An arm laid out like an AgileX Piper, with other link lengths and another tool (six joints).
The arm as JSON. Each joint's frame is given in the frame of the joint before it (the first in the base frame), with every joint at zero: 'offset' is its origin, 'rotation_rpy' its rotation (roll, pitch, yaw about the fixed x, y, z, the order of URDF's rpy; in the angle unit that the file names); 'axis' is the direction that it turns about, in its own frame. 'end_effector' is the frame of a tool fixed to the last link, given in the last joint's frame.
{
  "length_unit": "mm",
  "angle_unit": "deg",
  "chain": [
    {
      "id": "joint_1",
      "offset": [
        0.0,
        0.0,
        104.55
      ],
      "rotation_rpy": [
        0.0,
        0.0,
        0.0
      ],
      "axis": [
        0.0,
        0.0,
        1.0
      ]
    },
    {
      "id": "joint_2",
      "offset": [
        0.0,
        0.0,
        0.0
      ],
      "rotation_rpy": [
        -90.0,
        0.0,
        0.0
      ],
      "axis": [
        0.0,
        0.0,
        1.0
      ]
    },
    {
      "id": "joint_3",
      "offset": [
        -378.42,
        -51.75,
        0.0
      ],
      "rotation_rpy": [
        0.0,
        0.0,
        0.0
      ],
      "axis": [
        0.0,
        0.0,
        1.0
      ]
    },
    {
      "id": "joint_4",
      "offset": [
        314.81,
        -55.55,
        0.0
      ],
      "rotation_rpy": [
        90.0,
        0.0,
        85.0
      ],
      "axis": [
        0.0,
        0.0,
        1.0
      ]
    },
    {
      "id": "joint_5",
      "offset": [
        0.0,
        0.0,
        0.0
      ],
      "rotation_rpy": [
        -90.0,
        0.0,
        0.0
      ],
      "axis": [
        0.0,
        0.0,
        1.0
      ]
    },
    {
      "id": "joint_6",
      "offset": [
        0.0,
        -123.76,
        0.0
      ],
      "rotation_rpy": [
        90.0,
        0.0,
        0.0
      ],
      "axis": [
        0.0,
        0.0,
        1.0
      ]
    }
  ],
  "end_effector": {
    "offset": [
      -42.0,
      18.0,
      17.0
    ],
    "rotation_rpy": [
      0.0,
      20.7,
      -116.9
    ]
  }
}
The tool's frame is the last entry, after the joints.
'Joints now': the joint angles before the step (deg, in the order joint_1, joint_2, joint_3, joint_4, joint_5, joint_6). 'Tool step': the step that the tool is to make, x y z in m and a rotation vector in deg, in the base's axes. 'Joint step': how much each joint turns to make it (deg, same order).
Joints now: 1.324 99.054 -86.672 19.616 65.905 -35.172
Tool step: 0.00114 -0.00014 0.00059 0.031 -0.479 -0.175
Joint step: 0.000 0.000 -0.001 0.042 -0.508 0.000
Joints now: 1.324 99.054 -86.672 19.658 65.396 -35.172
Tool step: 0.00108 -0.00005 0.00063 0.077 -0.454 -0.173
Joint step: 0.001 -0.001 0.000 0.088 -0.484 0.001
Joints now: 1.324 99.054 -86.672 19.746 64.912 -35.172
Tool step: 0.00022 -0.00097 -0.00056 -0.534 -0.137 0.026
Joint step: 0.000 0.000 0.000 -0.536 -0.132 -0.001
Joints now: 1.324 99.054 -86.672 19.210 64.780 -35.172
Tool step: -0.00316 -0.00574 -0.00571 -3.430 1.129 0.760
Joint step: 0.001 -0.001 0.000 -3.501 1.247 0.067
